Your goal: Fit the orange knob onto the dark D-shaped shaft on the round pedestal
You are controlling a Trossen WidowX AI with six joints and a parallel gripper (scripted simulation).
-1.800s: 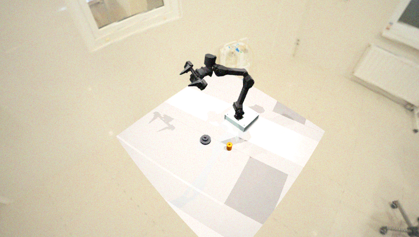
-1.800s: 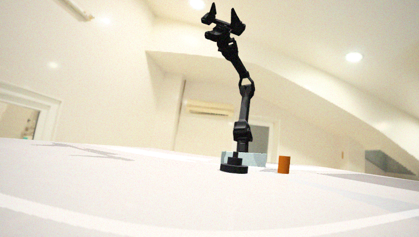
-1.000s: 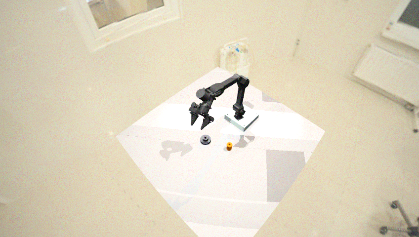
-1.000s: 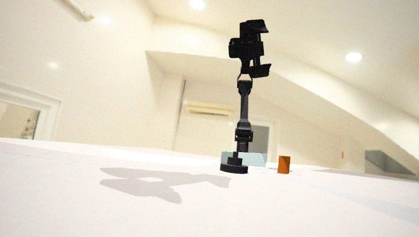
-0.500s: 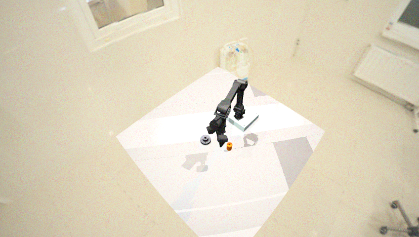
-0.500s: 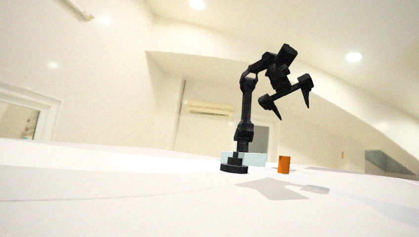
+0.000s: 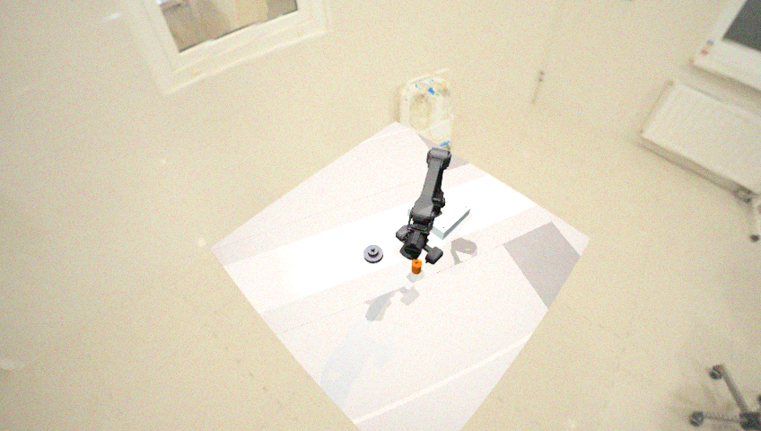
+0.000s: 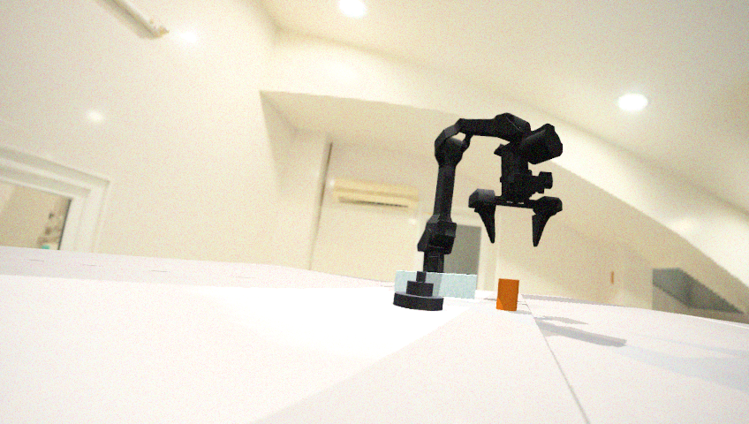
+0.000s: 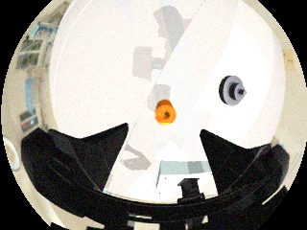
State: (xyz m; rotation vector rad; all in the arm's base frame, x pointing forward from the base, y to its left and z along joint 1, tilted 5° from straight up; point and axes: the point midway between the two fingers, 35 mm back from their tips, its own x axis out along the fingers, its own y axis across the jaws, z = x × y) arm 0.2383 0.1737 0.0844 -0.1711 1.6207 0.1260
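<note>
The orange knob is 10 mm behind my gripper tip, 10 mm to the right of it and 100 mm below it. The rest, counted from my gripper tip: pedestal (100 mm ahead, 170 mm to the right, 100 mm below).
</note>
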